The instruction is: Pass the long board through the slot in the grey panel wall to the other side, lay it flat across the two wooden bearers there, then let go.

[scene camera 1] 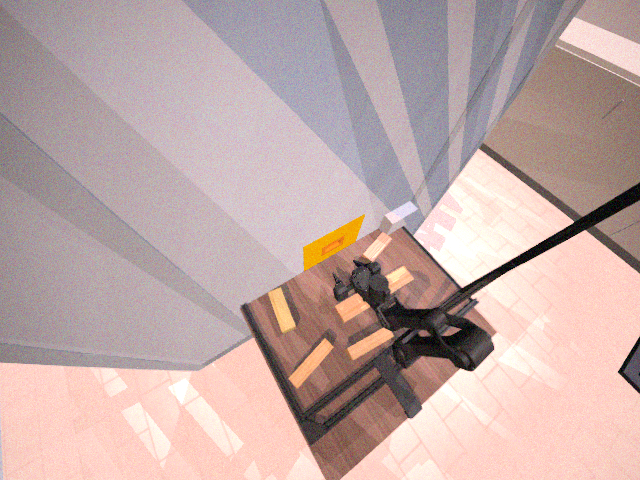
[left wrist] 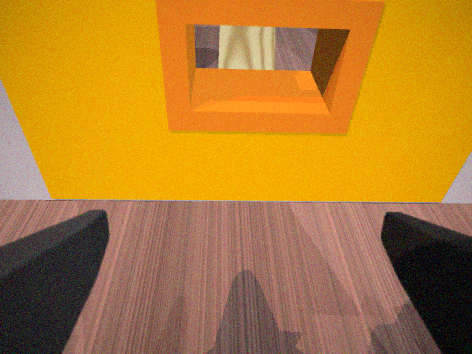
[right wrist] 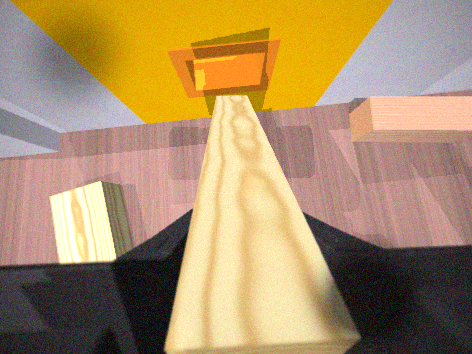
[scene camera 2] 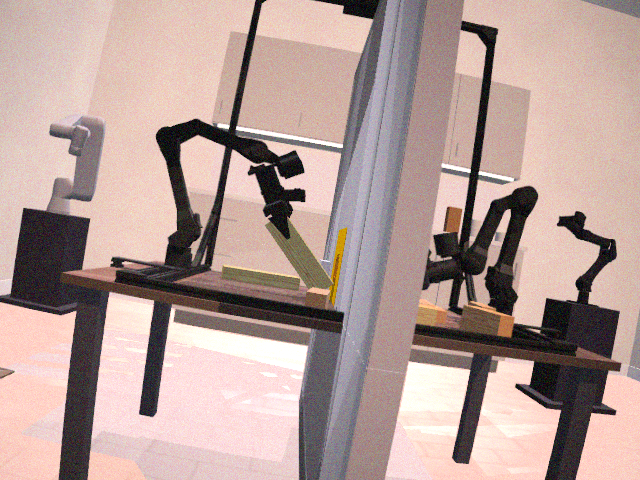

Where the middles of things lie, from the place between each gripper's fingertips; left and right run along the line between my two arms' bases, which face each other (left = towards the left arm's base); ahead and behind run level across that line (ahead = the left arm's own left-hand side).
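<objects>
Orange-framed slot (left wrist: 321,100): 110 mm to the right of my left hand, 10 mm behind it and 10 mm above it. Relative to the slot, my right hand is 17 cm to the right of it and 6 cm above it.
</objects>
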